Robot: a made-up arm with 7 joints.
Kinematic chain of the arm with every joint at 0, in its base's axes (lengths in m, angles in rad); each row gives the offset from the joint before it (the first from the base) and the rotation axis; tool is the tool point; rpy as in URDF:
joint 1: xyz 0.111 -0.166 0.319 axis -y
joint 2: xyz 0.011 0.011 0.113 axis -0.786 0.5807 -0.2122
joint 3: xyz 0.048 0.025 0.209 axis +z
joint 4: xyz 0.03 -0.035 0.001 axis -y
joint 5: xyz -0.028 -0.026 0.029 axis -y
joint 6: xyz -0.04 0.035 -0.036 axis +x
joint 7: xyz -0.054 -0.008 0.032 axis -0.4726 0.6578 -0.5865
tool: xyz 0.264 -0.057 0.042 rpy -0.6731 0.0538 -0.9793
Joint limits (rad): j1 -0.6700..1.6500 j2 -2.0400..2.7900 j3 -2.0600..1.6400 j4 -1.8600..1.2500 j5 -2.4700..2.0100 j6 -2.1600..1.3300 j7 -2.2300..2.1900
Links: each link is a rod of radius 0.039 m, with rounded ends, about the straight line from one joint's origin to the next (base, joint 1, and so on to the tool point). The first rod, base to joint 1, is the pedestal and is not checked.
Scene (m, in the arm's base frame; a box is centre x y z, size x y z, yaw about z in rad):
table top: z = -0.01
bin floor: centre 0.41 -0.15 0 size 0.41 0.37 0.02 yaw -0.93
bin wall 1: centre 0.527 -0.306 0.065 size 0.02 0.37 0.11 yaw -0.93
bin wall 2: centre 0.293 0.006 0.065 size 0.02 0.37 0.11 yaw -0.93
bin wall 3: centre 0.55 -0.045 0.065 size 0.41 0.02 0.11 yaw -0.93
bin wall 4: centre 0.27 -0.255 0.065 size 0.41 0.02 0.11 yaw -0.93
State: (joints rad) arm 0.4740 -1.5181 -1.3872 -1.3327 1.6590 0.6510 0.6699
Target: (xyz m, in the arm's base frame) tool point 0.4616 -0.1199 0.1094
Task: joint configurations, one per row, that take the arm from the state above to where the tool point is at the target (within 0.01 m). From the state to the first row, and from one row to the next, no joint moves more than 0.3 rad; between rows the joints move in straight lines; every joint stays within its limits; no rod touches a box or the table.
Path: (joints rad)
1: 0.3469 -1.2467 -1.1975 -1.2886 1.6980 0.7264 0.7156
2: 0.2198 -0.9753 -1.0077 -1.2446 1.7370 0.8019 0.7613
3: 0.0927 -0.7040 -0.8180 -1.2005 1.7760 0.8773 0.8070
4: -0.0344 -0.4326 -0.6283 -1.1564 1.8150 0.9528 0.8527
5: -0.1616 -0.1612 -0.4386 -1.1124 1.8540 1.0282 0.8984
6: -0.2887 0.1102 -0.2488 -1.0683 1.8930 1.1037 0.9441
7: -0.4158 0.3816 -0.0591 -1.0242 1.9320 1.1791 0.9897
8: -0.5429 0.6529 0.1306 -0.9802 1.9710 1.2546 1.0354
9: -0.6700 0.9243 0.3203 -0.9361 2.0100 1.3300 1.0811

